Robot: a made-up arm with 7 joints.
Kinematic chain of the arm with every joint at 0, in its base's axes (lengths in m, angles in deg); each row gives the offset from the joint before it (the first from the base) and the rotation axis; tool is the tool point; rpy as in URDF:
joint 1: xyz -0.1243 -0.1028 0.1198 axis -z
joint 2: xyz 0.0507 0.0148 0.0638 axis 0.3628 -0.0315 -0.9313
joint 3: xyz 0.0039 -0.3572 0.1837 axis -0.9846 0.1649 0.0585
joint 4: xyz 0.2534 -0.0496 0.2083 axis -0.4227 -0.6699 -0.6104
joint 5: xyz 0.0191 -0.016 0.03 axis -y
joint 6: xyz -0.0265 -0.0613 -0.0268 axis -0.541 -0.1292 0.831
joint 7: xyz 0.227 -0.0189 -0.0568 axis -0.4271 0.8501 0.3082
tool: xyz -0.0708 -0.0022 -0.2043 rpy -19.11 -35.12 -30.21
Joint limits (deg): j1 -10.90..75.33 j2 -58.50..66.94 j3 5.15..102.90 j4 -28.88..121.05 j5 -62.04..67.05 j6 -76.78..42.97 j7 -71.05..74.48
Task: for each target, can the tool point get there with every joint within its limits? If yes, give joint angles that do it. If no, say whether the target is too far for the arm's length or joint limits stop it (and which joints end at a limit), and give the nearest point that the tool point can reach.
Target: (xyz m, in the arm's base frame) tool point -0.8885 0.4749 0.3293
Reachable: no: joint limits stop it (at a limit: joint 1, joint 2, joint 3, joint 6, joint 7) | nearest point -0.8591 0.4110 0.3375 | short by 0.071 m
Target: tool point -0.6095 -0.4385 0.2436
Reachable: yes | joints 56.08 42.49 32.45 -10.02 26.74 -53.23 38.93
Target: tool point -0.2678 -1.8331 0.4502
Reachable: no: too far | nearest point -0.2234 -1.1156 0.4276 | short by 0.719 m
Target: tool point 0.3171 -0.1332 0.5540
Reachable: yes | joints 40.77 -29.80 94.43 92.00 23.16 23.01 5.68
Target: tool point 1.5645 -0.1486 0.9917
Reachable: no: too far | nearest point 0.8133 -0.1282 0.7649 | short by 0.785 m
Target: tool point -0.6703 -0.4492 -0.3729
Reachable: no: joint limits stop it (at a limit: joint 2, joint 3, joint 4, joint 7) | nearest point -0.5931 -0.4002 -0.1634 | short by 0.229 m
